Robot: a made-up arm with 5 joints.
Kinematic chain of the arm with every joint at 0, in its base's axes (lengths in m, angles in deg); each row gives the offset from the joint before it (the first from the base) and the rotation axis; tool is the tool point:
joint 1: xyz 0 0 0.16 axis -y
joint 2: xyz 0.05 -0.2 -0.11 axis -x
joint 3: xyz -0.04 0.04 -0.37 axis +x
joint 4: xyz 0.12 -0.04 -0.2 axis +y
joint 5: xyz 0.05 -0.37 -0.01 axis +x
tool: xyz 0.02 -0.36 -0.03
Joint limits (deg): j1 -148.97..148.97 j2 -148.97..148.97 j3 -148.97..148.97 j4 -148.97..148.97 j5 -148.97..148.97
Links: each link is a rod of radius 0.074 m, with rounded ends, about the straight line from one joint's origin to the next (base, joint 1, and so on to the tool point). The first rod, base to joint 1, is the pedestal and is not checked.
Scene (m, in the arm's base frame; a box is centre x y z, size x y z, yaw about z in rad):
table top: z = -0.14
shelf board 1: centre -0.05 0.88 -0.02 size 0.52 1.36 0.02 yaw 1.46
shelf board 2: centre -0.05 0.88 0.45 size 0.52 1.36 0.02 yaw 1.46
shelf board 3: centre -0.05 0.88 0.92 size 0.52 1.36 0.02 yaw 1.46
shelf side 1: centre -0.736 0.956 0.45 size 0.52 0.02 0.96 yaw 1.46
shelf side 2: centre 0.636 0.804 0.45 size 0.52 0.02 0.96 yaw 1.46
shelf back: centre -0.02 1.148 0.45 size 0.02 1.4 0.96 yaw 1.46
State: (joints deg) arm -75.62 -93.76 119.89 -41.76 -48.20
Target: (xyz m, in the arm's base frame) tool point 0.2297 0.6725 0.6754
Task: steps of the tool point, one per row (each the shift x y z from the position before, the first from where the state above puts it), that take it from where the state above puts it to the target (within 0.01 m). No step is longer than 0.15 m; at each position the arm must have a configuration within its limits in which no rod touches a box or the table.
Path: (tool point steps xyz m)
1: 0.0013 -0.0682 0.0232
2: -0.0029 -0.0751 0.0118
3: -0.0083 -0.0795 -0.0001
4: -0.0137 -0.0817 -0.0119
5: -0.0193 -0.0818 -0.0230
6: 0.0347 0.0149 0.1041
7: 0.0034 0.0070 0.1185
8: -0.0325 -0.0004 0.1230
9: -0.0695 -0.0074 0.1164
10: 0.0048 0.0792 0.0211
11: 0.0066 0.0795 0.0064
12: 0.0094 0.0763 -0.0074
13: 0.0131 0.0699 -0.0200

